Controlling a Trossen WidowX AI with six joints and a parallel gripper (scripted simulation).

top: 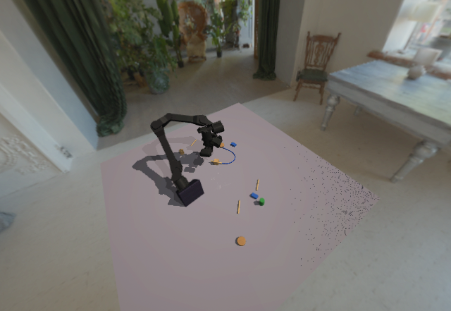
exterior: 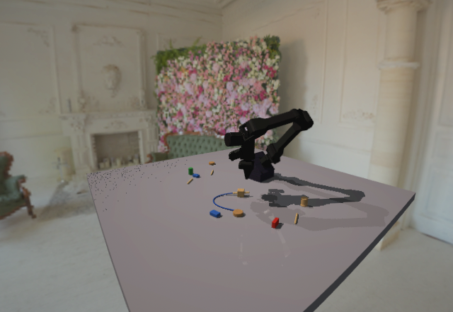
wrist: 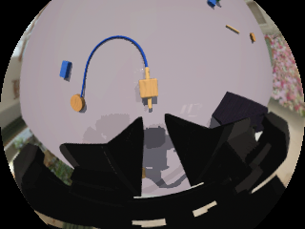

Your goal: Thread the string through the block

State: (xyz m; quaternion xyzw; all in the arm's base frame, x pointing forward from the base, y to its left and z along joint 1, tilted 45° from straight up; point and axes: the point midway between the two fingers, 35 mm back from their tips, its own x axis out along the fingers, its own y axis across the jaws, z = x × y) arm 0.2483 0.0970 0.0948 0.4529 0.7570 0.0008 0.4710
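Now: gripper tip 2 cm short of the wooden block, 2 cm to the left of it and 8 cm above it. The rest, counted from my gripper tip: wooden cylinder 14 cm behind, 22 cm to the left, 7 cm below; red block 7 cm ahead, 25 cm to the left, 8 cm below; blue piece 21 cm ahead, 6 cm to the left, 8 cm below.
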